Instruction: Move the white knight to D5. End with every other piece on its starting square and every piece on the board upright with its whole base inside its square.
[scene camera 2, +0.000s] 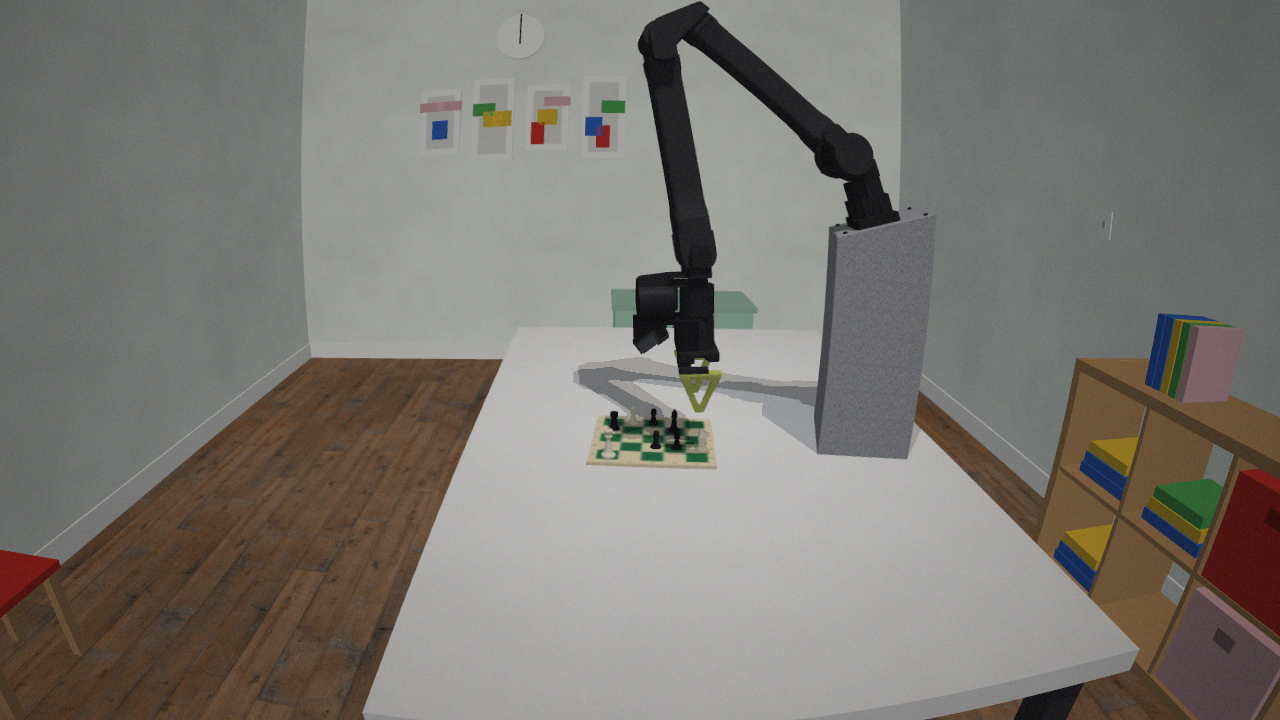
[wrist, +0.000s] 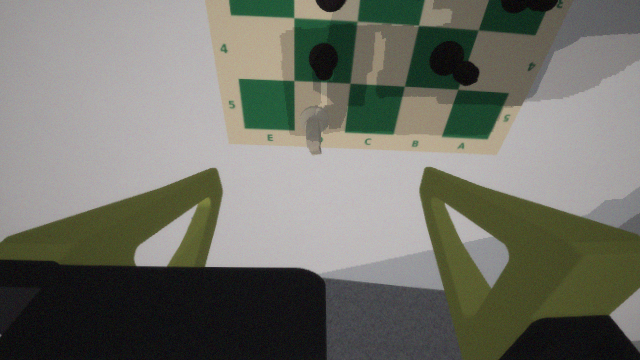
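Pixels of known places: gripper, fingertip midpoint: (scene camera 2: 696, 402) (wrist: 320, 179); arm's base at its link origin: (scene camera 2: 873, 222).
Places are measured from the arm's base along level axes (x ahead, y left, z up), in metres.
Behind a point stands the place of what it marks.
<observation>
The white knight (scene camera 2: 701, 439) {x 0.292, y 0.101, z -0.390 m} (wrist: 314, 122) {x 0.298, y 0.098, z -0.394 m} stands upright on D5; in the wrist view its round base looks inside the light square and its head leans over the board's border by perspective. My gripper (scene camera 2: 699, 409) {x 0.305, y 0.095, z -0.324 m} (wrist: 320, 179) {x 0.305, y 0.095, z -0.324 m} is wide open and empty, above the table beyond the row 5 edge of the chessboard (scene camera 2: 651, 463) {x 0.370, y 0.168, z -0.412 m} (wrist: 391, 143) {x 0.280, y 0.034, z -0.412 m}, with the knight apart from both fingers. A black piece (scene camera 2: 676, 439) {x 0.336, y 0.100, z -0.394 m} (wrist: 323, 59) {x 0.340, y 0.098, z -0.390 m} stands upright on D4, directly beside the knight's square. Another black piece (wrist: 446, 58) {x 0.350, y 0.023, z -0.401 m} stands on B4.
More black pieces (scene camera 2: 656, 438) {x 0.370, y 0.102, z -0.394 m} (scene camera 2: 614, 419) {x 0.456, y 0.033, z -0.391 m} (wrist: 330, 3) {x 0.369, y 0.099, z -0.381 m} and a white piece (scene camera 2: 608, 443) {x 0.446, y 0.154, z -0.387 m} stand on the board. A further pale piece (scene camera 2: 634, 416) {x 0.425, y -0.005, z -0.397 m} is at its far side. The grey pedestal (scene camera 2: 868, 340) {x 0.009, y 0.080, z -0.199 m} carrying the arm stands right of the board on the white table (scene camera 2: 716, 573) {x 0.247, y 0.483, z -0.418 m}.
</observation>
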